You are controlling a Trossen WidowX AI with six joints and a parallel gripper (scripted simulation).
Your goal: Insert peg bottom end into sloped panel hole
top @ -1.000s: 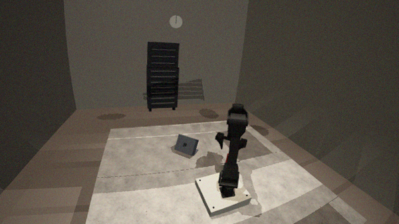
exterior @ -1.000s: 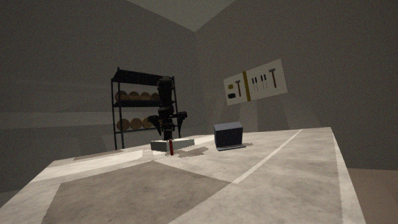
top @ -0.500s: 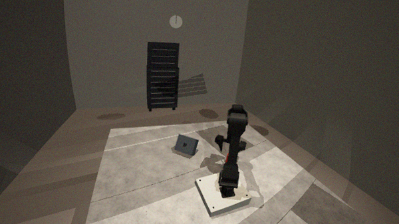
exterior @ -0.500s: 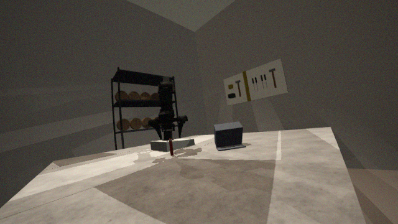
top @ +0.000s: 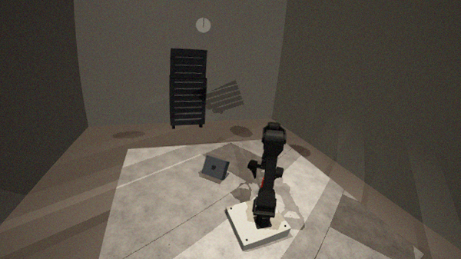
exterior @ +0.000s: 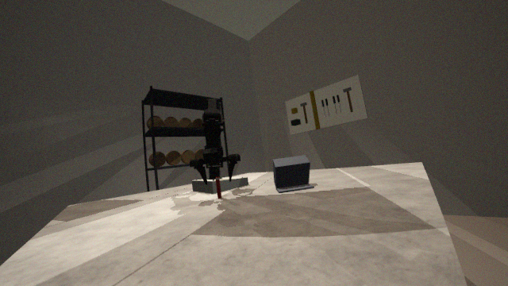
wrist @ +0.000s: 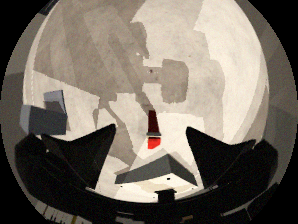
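Now: gripper tip right at the red peg. From my gripper tip the other things lie so: sloped grey-blue panel (140 mm ahead, 250 mm to the left).
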